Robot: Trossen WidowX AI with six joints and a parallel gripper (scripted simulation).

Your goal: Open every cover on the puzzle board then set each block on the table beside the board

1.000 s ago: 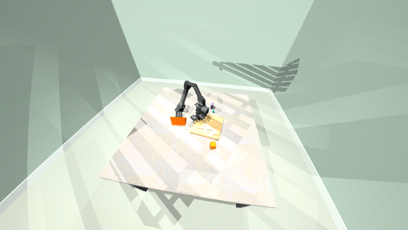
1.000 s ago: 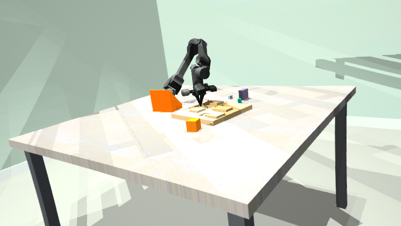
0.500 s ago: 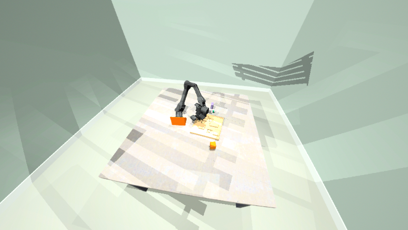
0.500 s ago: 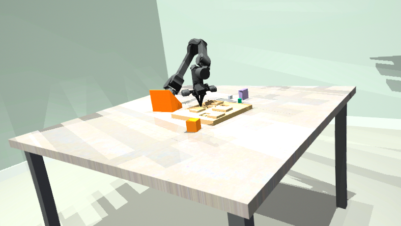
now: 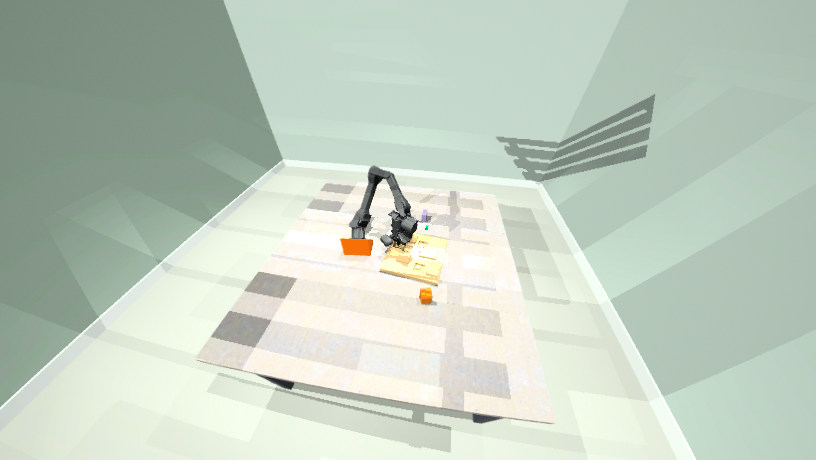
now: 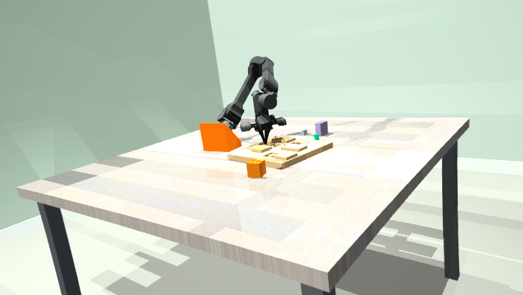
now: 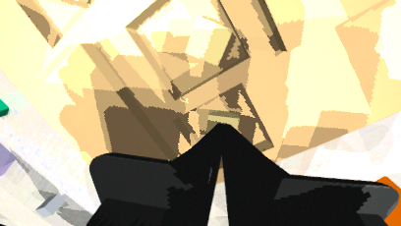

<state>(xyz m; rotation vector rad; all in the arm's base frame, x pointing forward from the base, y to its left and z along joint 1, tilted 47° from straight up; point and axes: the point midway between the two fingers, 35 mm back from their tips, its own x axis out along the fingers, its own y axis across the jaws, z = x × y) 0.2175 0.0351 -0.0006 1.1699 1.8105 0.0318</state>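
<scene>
Now: gripper tip 15 cm short of the green block, 17 cm to the right of it and 1 cm above it. From my gripper tip the other things lie so: grey block 4 cm ahead, 25 cm to the left, 1 cm below; then purple block 13 cm ahead, 26 cm to the left, 1 cm above; then orange cube 17 cm ahead, 29 cm to the right.
</scene>
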